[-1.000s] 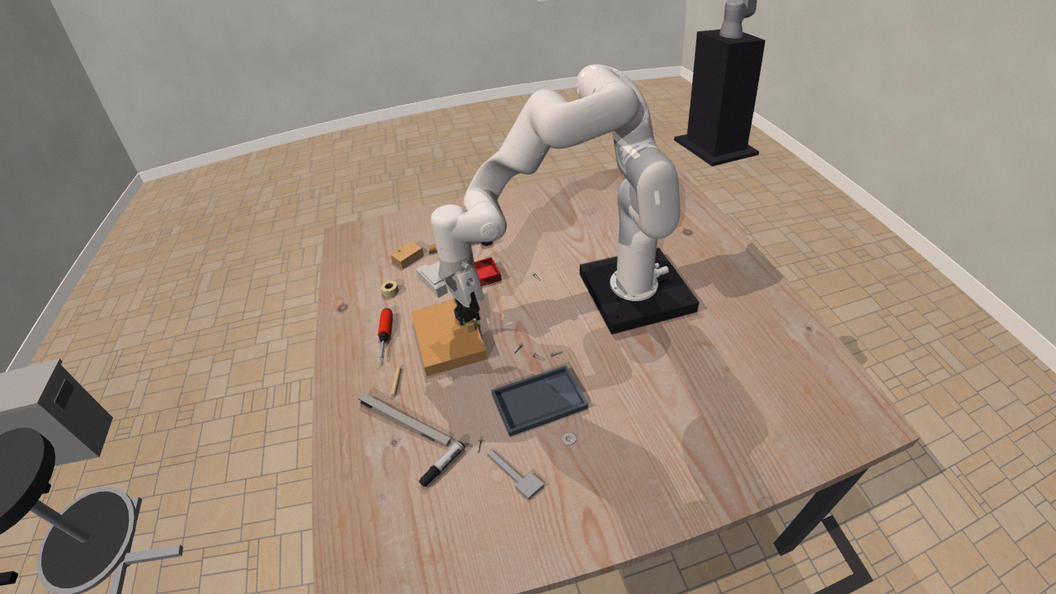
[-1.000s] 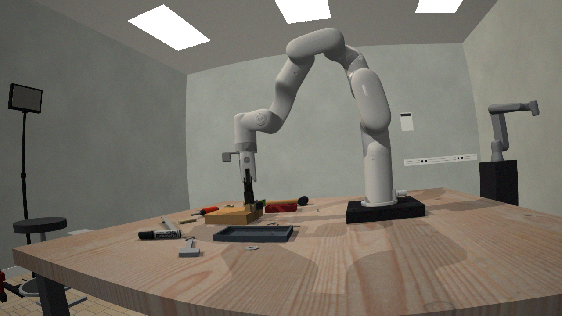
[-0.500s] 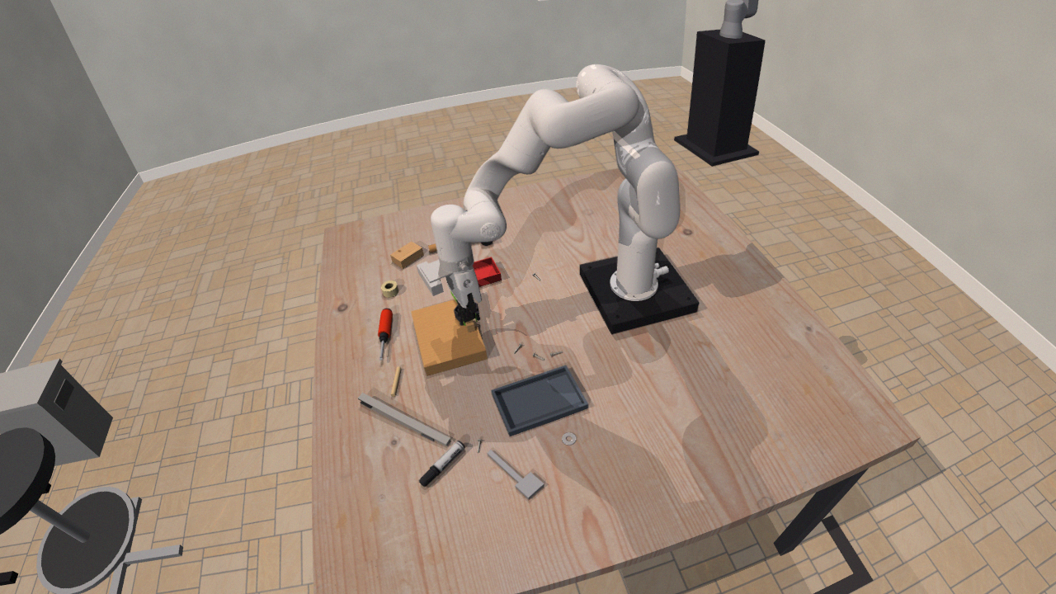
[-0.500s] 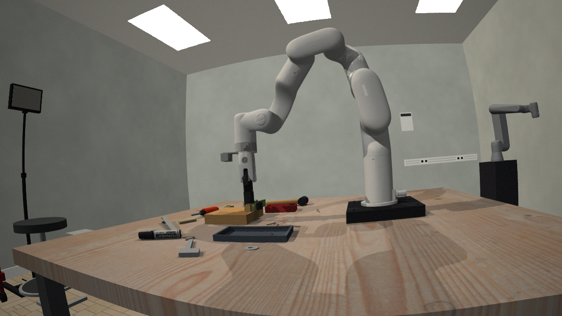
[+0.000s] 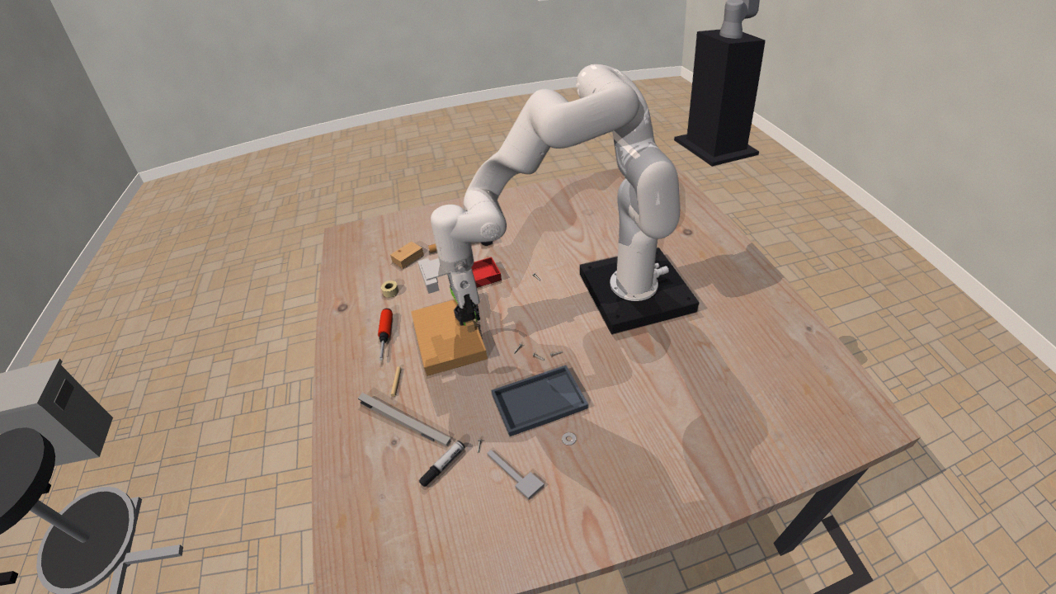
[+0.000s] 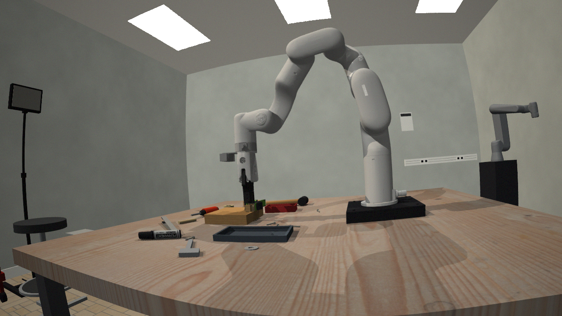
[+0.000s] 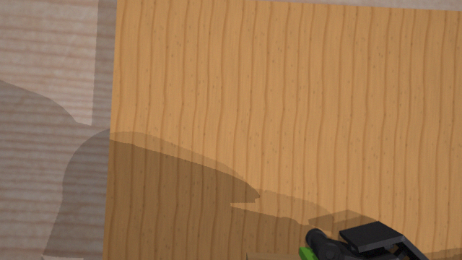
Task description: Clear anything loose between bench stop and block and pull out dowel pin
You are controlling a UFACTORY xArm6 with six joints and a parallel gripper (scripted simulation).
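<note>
Now: the dowel pin 20 mm below my hand. From my hand the other things lie so: small wooden block (40 mm below); then red tray (200 mm to the right, 80 mm behind, 70 mm below); then orange bench board (60 mm below, 50 mm ahead, 10 mm to the right).
</note>
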